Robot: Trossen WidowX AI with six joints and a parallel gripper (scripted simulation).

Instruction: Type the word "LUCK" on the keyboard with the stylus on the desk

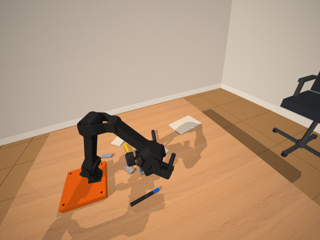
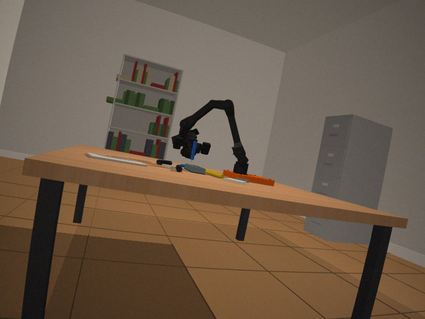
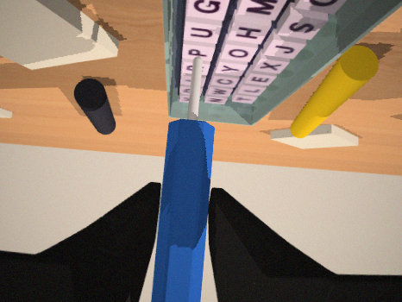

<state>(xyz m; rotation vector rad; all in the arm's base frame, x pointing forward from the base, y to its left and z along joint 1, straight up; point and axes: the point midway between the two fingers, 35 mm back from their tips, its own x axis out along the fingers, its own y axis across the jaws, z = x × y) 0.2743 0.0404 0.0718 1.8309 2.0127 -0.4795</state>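
My gripper tip is 7 cm above the U key. Round my gripper tip: yellow highlighter (11 cm behind, 8 cm to the left, 7 cm below); blue stylus (1 cm below); cream pad (9 cm ahead, 8 cm below, 4 cm to the left).
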